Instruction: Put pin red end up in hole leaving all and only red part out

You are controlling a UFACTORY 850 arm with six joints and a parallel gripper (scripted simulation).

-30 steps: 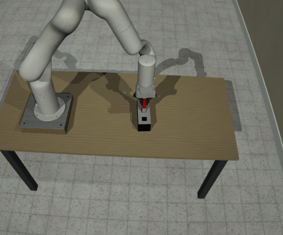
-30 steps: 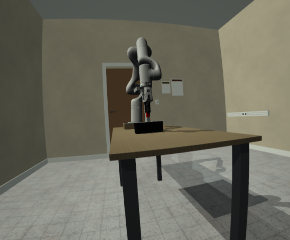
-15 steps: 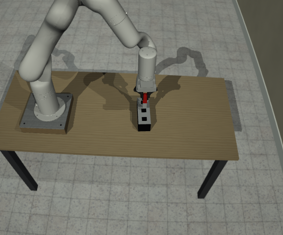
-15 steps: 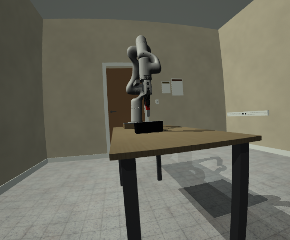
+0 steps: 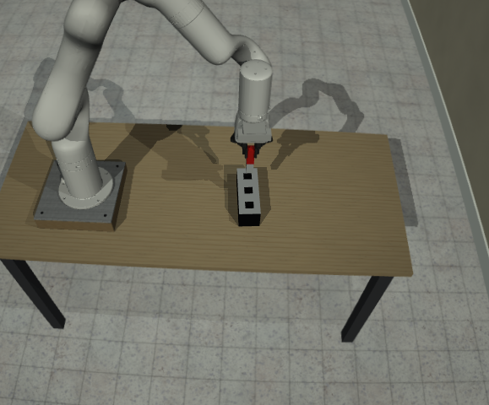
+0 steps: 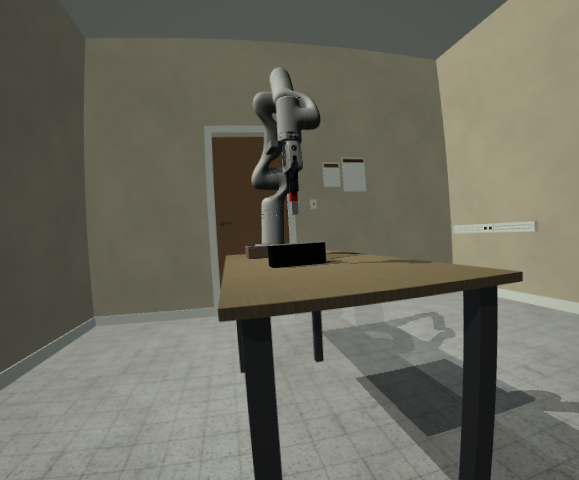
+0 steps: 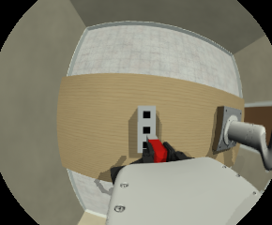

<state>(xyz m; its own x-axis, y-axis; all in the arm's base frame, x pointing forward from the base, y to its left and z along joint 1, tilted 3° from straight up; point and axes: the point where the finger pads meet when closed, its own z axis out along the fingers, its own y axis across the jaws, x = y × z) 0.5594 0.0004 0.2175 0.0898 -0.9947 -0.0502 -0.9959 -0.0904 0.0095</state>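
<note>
The black block lies 24 cm below my hand. Round my hand: pin: 2 cm below.
</note>
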